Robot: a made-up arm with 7 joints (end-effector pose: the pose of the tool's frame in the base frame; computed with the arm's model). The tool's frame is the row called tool. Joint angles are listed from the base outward.
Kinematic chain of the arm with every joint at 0, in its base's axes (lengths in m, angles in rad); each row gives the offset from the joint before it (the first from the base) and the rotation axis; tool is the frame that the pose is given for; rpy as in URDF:
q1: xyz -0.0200 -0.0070 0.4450 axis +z
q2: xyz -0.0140 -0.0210 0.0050 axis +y
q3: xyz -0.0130 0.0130 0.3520 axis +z
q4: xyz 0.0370 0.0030 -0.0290 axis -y
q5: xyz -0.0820 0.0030 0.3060 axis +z
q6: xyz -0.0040 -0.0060 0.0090 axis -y
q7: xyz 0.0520 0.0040 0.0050 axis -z
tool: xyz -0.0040 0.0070 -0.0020 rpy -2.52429 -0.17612 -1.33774
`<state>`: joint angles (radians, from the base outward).
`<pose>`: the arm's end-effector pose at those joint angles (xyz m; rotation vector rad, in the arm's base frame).
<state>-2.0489 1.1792 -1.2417 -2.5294 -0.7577 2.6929 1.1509</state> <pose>-0.3569 0.0028 0.3661 -0.8405 -1.3759 -0.8363</pose>
Working (the frame after each row of the table, in the pose's form):
after q1: -0.0200 -0.0070 0.4450 0.0000 0.0000 -2.0489
after q2: -0.0322 0.0151 0.4500 1.1844 0.7202 -1.7704
after q3: -0.1681 -0.2754 0.5964 -0.6603 -1.5461 2.5061
after q4: -0.1886 -0.2409 0.5716 -2.0649 -0.2294 0.1002
after q5: -0.3197 0.0037 0.4188 -1.8501 -0.9856 -0.3617
after q6: -0.3282 0.0108 0.4157 0.8391 1.5061 -1.8922
after q7: -0.3590 0.0023 0.3741 0.1247 -1.8549 2.1615

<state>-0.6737 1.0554 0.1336 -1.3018 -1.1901 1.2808 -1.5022</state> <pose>0.4658 -0.3456 0.3970 2.6289 -0.4052 -1.4828</pose>
Working (the frame after each row of the table, in the pose's form):
after q1: -0.0200 -0.0070 0.4450 0.0000 0.0000 -0.6737
after q2: -0.0440 -0.0147 0.4500 0.3550 1.0137 -0.6091
after q3: 0.1984 -0.1916 0.6348 0.4192 0.9815 -0.4885
after q4: 0.1976 -0.1808 0.5890 0.7577 2.2271 -0.1621
after q5: 0.4354 -0.3203 0.4328 -0.6523 2.3839 -0.7147
after q6: 0.4456 -0.3254 0.4316 -0.7728 1.1892 -0.1491
after q7: 0.4694 -0.3456 0.3895 0.2624 1.4854 1.0810

